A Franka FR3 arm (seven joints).
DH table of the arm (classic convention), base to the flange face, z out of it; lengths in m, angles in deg. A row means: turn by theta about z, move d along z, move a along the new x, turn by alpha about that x. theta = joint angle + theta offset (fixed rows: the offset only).
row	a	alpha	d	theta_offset
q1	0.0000	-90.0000	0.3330	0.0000
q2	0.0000	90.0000	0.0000	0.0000
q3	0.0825	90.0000	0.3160	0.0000
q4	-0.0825	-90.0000	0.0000	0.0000
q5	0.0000	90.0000	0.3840	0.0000
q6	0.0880	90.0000	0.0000	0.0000
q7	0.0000	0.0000	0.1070	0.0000
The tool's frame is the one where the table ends.
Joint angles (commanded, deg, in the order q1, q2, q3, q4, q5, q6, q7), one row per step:
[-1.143 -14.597 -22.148 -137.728 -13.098 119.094 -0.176]
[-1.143 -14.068 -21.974 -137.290 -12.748 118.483 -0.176]
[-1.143 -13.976 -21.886 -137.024 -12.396 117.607 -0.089]
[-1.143 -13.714 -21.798 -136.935 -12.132 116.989 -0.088]
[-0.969 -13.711 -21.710 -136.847 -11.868 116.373 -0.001]
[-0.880 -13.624 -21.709 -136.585 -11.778 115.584 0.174]
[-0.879 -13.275 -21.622 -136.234 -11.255 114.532 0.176]
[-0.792 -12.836 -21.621 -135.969 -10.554 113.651 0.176]
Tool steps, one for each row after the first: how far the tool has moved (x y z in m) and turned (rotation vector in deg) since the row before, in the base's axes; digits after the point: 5 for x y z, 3 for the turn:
[0.00175 0.00073 -0.00116 0.235 0.619 -0.125]
[-0.00021 0.00068 0.00025 0.377 0.588 -0.301]
[-0.00024 0.00093 -0.00197 0.322 0.702 -0.125]
[0.00003 0.00219 -0.00009 0.305 0.439 -0.034]
[-0.00013 0.00047 0.00037 0.156 0.571 -0.222]
[0.00007 0.00082 -0.00112 0.548 0.895 -0.322]
[0.00022 0.00116 -0.00226 0.699 0.852 -0.390]

